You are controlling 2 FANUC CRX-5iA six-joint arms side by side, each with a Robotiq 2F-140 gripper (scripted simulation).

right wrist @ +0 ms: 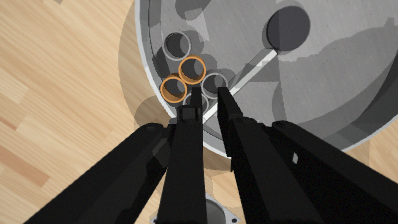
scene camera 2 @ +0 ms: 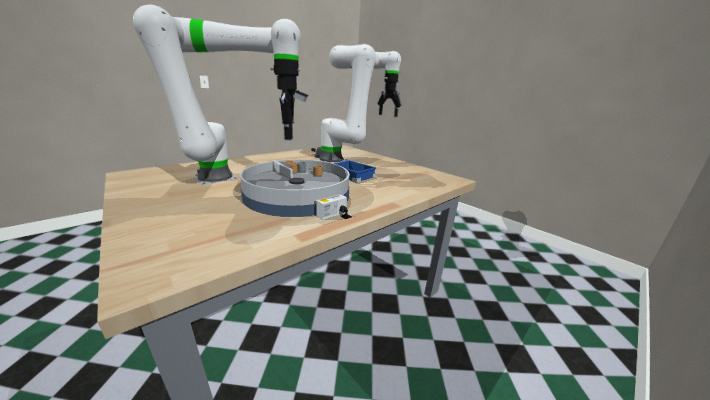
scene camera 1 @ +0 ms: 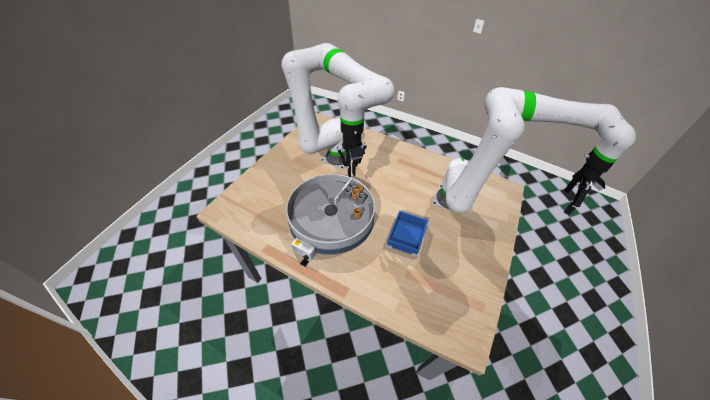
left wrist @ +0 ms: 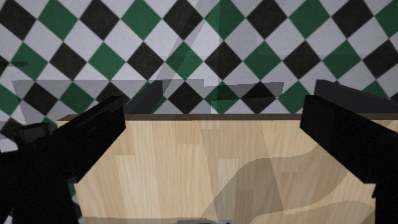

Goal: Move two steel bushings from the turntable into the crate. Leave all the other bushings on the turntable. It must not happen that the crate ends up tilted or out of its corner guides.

Scene:
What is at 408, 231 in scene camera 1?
A blue crate.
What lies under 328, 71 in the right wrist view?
A turntable.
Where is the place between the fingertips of my left gripper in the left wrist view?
212, 112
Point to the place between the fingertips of my left gripper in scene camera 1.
566, 202

